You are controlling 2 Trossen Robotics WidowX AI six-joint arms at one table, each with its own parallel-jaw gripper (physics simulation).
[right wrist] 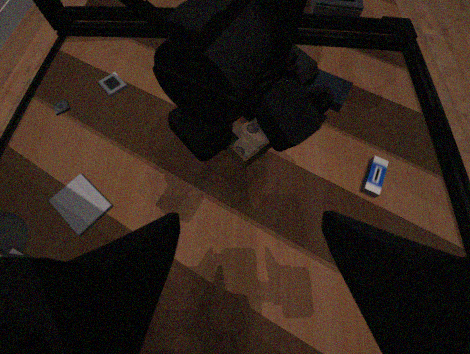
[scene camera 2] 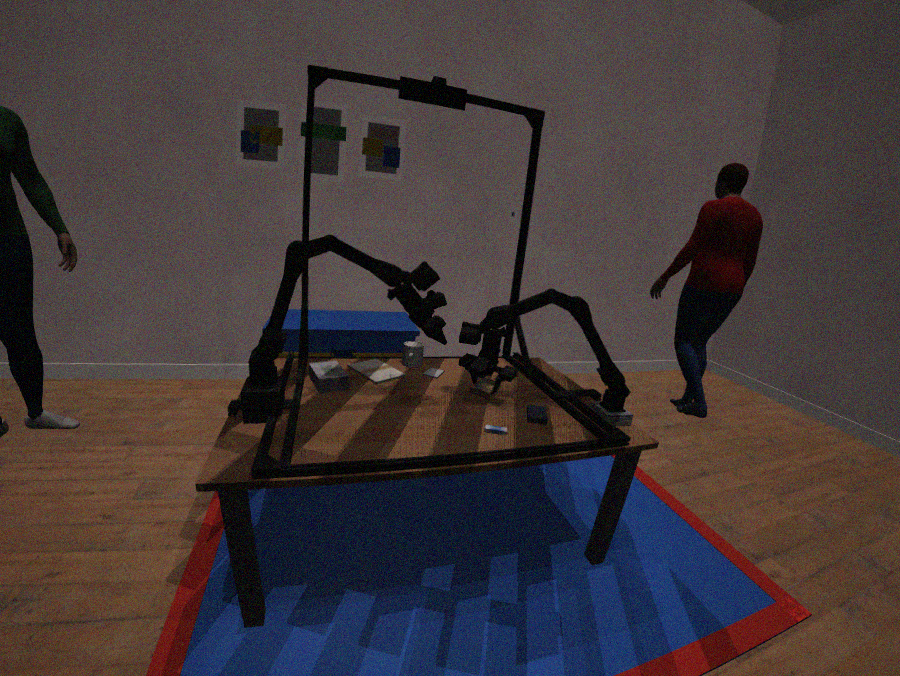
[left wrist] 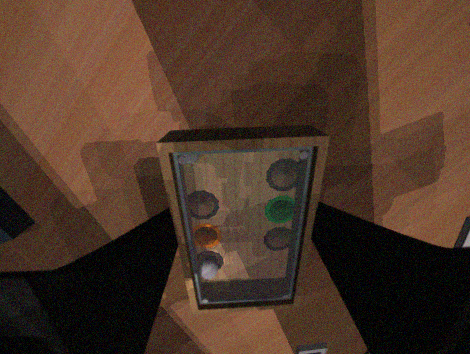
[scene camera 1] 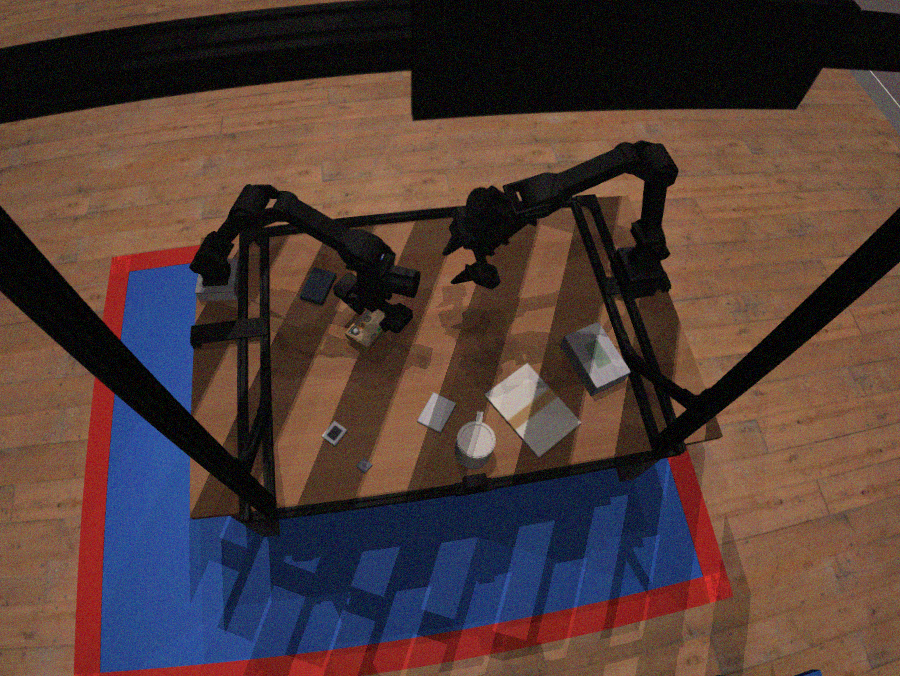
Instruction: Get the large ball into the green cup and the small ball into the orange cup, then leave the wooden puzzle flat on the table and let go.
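Where they show: left gripper, fingertip midpoint: (right wrist: 241,134) (scene camera 2: 484,389) (left wrist: 242,209) (scene camera 1: 374,323); right gripper, fingertip midpoint: (right wrist: 251,220) (scene camera 2: 441,340) (scene camera 1: 447,268); left arm's base, link origin: (scene camera 2: 612,407) (scene camera 1: 216,275); right arm's base, link origin: (scene camera 2: 263,383) (scene camera 1: 642,261).
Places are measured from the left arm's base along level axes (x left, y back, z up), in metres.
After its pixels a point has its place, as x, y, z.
Note:
The wooden puzzle (scene camera 1: 362,331) {-0.180, -0.370, 0.006} (scene camera 2: 485,388) {-0.137, -0.399, 0.006} (left wrist: 240,190) {-0.137, -0.407, 0.006} (right wrist: 251,142) {-0.136, -0.416, 0.007} is a framed box with a clear cover, held between the fingers of my left gripper (scene camera 1: 373,307) {-0.153, -0.397, -0.006} (left wrist: 242,209) {-0.153, -0.397, -0.006}. In the left wrist view the green cup (left wrist: 280,209) {-0.157, -0.415, 0.007} is at right and the orange cup (left wrist: 206,235) {-0.145, -0.378, 0.006} at left, with dark cups around them. The large ball (left wrist: 209,270) {-0.170, -0.356, -0.001} is pale and rests at the lower-left dark cup, below the orange one. A small pale blob shows at the puzzle's upper-left corner; I cannot tell whether it is the small ball. My right gripper (scene camera 1: 451,267) {-0.127, -0.563, 0.170} (right wrist: 251,220) {-0.127, -0.563, 0.170} is open and empty, above the table.
A dark blue box (scene camera 1: 317,285) {-0.029, -0.254, -0.023} lies near the left arm. A white mug (scene camera 1: 475,445) {-0.477, -0.602, 0.043}, an open book (scene camera 1: 545,420) {-0.406, -0.775, -0.031}, a pale box (scene camera 1: 596,358) {-0.276, -0.908, 0.008} and a white card (scene camera 1: 436,412) {-0.372, -0.531, -0.035} lie toward the lower side. A blue-and-white block (scene camera 2: 496,429) {0.065, -0.419, -0.029} (right wrist: 376,176) {0.056, -0.421, -0.029} lies apart.

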